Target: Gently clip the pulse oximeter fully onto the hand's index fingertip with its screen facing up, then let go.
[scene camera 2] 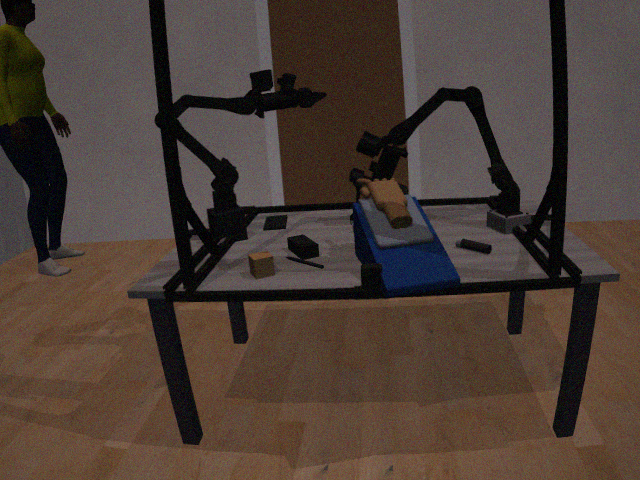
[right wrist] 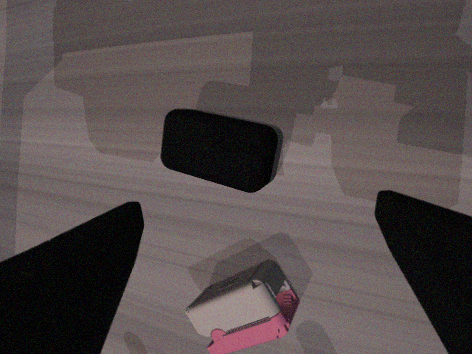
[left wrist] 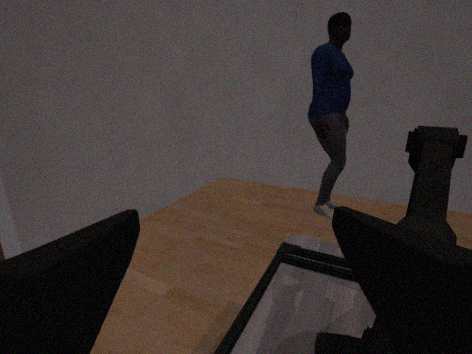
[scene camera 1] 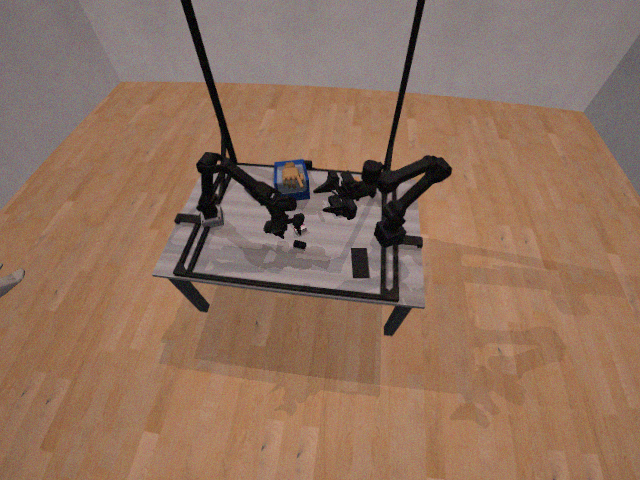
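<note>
The white-and-pink pulse oximeter lies on the table, pink side toward the bottom of the right wrist view; its screen is not visible. My right gripper is open and empty just above it, the oximeter showing low between the fingers. The tan hand rests on a grey pad on a blue sloped stand, fingers toward the table's middle; the index fingertip is too small to tell apart. My left gripper is open and empty, high above the table.
A small black block lies close to the oximeter. A flat black slab, a black box, a wooden cube, a pen and a dark cylinder lie on the table.
</note>
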